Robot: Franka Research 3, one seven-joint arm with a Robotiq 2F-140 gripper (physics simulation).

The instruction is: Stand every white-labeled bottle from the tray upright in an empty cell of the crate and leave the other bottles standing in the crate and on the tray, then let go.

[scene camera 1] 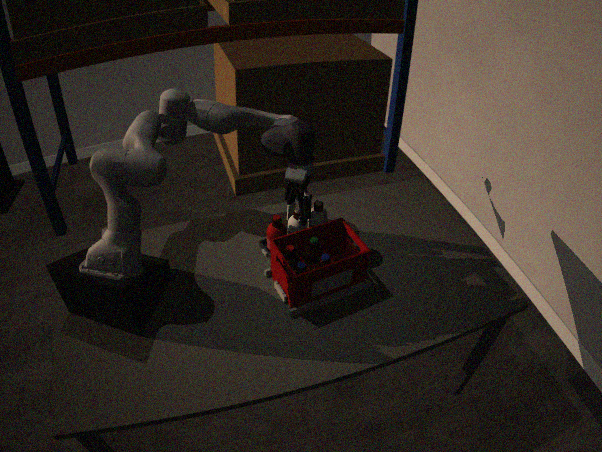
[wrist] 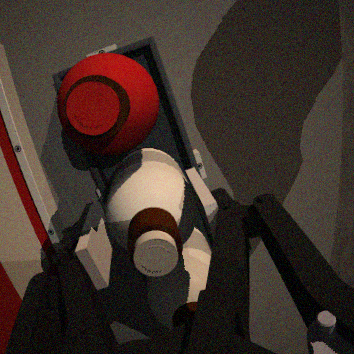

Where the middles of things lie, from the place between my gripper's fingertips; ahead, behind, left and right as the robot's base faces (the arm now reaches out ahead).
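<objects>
Red bottle (wrist: 107,103): behind my hand by 7 cm, right of it by 3 cm.
</objects>
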